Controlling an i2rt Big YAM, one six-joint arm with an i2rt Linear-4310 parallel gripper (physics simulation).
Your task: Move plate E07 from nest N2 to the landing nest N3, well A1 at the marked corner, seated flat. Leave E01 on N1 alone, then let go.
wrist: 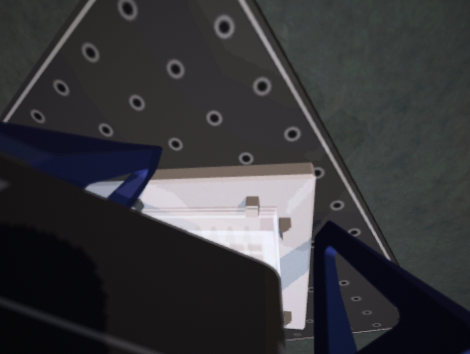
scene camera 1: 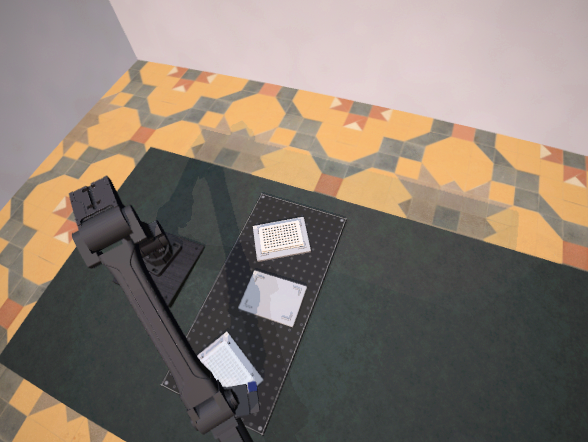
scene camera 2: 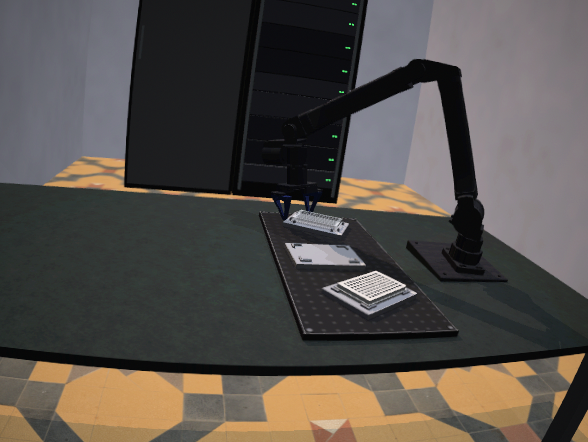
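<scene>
A clear, gridded well plate point(scene camera 1: 225, 365) point(scene camera 2: 320, 220) point(wrist: 240, 235) sits in a pale nest point(scene camera 1: 254, 375) point(scene camera 2: 340, 231) point(wrist: 300, 200) at one end of the perforated board. A cream plate with dark wells point(scene camera 1: 281, 236) point(scene camera 2: 372, 286) sits on another nest point(scene camera 1: 282, 256) point(scene camera 2: 345, 300) at the other end. Between them is a bare nest point(scene camera 1: 272, 300) point(scene camera 2: 325, 255) with raised corner brackets. No plate or nest labels are readable. My gripper point(scene camera 2: 297, 214) point(wrist: 243, 195) is open and empty, its blue fingers low at the clear plate's nest, one to each side. The wrist view's dark foreground hides much of that plate.
The perforated board point(scene camera 1: 295, 352) point(scene camera 2: 320, 320) point(wrist: 195, 95) lies on the dark green table point(scene camera 1: 425, 325) point(scene camera 2: 150, 280). The arm's base plate point(scene camera 1: 185, 270) point(scene camera 2: 430, 260) is beside the board. A black server rack point(scene camera 2: 190, 100) stands beyond the table.
</scene>
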